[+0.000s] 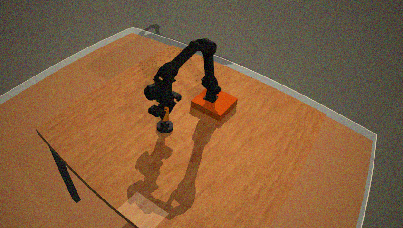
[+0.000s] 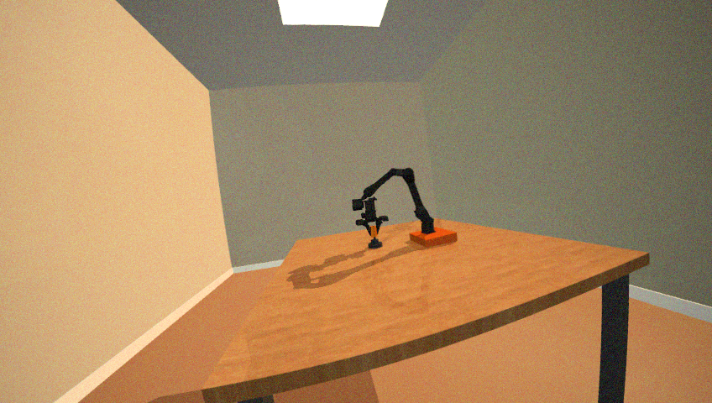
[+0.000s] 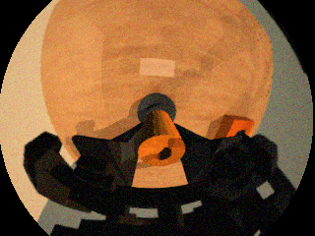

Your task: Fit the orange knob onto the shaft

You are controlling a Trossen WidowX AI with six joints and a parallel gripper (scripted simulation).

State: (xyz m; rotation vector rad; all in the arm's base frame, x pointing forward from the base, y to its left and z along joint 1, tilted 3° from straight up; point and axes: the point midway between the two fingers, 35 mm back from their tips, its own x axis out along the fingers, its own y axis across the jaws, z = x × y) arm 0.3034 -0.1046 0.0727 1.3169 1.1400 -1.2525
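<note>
My gripper tip is now 40 mm above the round pedestal. Also, from my gripper tip: orange knob: 20 mm above.
</note>
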